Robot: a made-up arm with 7 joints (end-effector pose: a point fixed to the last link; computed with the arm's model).
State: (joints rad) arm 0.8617 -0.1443 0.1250 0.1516 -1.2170 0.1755 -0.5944
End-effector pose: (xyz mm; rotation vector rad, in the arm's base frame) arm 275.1 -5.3 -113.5 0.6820 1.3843 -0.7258
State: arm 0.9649 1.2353 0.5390 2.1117 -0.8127 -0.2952 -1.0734
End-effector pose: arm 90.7 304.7 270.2 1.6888 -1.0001 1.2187
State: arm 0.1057 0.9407 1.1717 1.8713 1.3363 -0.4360 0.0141
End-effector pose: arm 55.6 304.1 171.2 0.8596 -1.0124 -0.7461
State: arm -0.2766 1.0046 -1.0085 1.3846 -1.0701 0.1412 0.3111
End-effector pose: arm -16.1 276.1 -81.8 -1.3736 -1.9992 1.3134
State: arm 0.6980 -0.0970 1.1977 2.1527 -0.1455 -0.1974 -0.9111
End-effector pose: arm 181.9 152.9 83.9 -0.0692 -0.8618 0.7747
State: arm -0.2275 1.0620 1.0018 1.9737 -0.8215 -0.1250 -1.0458
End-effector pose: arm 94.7 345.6 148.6 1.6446 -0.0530 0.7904
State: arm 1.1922 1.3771 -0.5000 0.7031 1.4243 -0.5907 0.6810
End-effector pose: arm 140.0 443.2 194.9 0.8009 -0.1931 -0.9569
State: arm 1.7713 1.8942 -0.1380 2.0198 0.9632 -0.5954 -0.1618
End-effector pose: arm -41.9 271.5 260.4 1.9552 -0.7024 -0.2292
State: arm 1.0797 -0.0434 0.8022 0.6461 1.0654 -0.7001 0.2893
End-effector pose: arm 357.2 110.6 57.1 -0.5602 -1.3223 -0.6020
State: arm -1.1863 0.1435 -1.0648 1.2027 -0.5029 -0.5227 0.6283
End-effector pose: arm -282.2 -7.3 20.6 0.4968 -0.4279 2.6727
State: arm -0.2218 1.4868 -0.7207 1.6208 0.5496 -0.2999 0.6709
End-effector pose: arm 63.0 326.4 41.8 0.2122 1.7172 -2.3820
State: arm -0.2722 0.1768 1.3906 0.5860 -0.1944 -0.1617 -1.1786
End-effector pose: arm -46.5 197.7 -194.5 -0.6372 0.9728 1.2261
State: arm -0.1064 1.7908 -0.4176 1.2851 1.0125 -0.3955 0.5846
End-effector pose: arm 116.5 394.5 175.3 0.4507 1.4246 -1.6241
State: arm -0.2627 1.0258 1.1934 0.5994 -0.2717 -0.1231 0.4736
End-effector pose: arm -7.7 452.2 36.3 -0.1514 1.2400 -0.3974
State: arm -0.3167 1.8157 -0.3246 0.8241 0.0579 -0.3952 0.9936
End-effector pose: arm 108.5 464.6 209.5 0.1763 2.8593 -1.2617
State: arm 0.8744 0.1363 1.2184 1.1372 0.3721 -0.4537 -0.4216
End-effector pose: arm 269.5 223.6 39.8 -0.4810 -0.9403 0.1462
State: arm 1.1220 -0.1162 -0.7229 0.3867 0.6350 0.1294 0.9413
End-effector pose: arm 364.1 -25.7 13.4 0.0023 0.6651 -2.6862
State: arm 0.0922 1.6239 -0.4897 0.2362 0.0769 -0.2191 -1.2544
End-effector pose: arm -13.9 506.2 145.1 1.1677 1.2868 0.9901
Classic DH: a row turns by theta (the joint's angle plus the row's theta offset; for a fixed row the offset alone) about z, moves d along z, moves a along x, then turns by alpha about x. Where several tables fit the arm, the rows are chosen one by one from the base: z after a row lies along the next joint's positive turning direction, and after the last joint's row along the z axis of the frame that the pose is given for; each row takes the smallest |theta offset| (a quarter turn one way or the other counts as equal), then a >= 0, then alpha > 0; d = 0 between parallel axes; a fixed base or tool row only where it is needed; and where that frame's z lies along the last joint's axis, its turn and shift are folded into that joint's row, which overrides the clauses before.
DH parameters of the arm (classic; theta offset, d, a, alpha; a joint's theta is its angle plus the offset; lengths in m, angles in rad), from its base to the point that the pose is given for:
base (fixed): 0 0.1753 0.0088 1.5708
joint 1: 1.5708 -0.0781 0.0242 1.5708
joint 2: 1.5708 -0.0223 0.0068 1.5708
joint 3: -1.5708 -0.2693 0.0066 -1.5708
joint 4: 0 0.0039 -0.0004 1.5708
joint 5: 0 -0.1553 0.0037 1.5708
joint 6: -1.5708 -0.035 0.02 -1.5708
joint 7: -0.9556 -0.0533 -0.0081 -2.7047
tool (fixed): -2.3459 -0.0626 0 0

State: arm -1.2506 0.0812 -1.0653 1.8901 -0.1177 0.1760 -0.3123
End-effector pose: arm -195.5 -46.7 96.5 -1.0163 1.1364 -2.0262
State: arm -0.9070 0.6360 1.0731 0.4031 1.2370 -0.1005 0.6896
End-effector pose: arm -200.9 358.9 -15.3 -0.6975 0.3219 -0.2702
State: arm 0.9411 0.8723 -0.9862 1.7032 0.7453 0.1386 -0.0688
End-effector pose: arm 214.3 169.3 62.6 0.5768 0.6677 -1.7630
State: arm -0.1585 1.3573 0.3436 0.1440 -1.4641 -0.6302 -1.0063
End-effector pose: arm -60.1 495.2 97.3 1.4612 2.0557 -0.1452
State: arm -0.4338 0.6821 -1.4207 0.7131 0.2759 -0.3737 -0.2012
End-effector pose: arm -174.1 239.8 -111.7 -0.1408 2.1692 -1.9916
